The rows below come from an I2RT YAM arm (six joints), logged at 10 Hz.
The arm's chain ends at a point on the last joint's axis. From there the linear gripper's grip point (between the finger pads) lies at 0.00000 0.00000 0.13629 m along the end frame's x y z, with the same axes.
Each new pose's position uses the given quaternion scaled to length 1; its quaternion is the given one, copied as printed.
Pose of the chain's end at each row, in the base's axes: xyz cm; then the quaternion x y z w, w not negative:
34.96 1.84 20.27 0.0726 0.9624 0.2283 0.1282
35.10 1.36 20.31 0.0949 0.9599 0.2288 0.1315
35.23 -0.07 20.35 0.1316 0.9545 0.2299 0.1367
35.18 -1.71 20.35 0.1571 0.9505 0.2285 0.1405
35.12 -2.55 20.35 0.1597 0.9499 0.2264 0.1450
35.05 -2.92 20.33 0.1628 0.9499 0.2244 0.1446
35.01 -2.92 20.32 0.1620 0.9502 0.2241 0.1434
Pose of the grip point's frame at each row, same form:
38.77 7.58 8.51 0.0726 0.9624 0.2283 0.1282
39.13 7.01 8.58 0.0949 0.9599 0.2288 0.1315
39.61 5.42 8.67 0.1316 0.9545 0.2299 0.1367
39.80 3.61 8.68 0.1571 0.9505 0.2285 0.1405
39.86 2.68 8.69 0.1597 0.9499 0.2264 0.1450
39.79 2.25 8.64 0.1628 0.9499 0.2244 0.1446
39.71 2.25 8.62 0.1620 0.9502 0.2241 0.1434

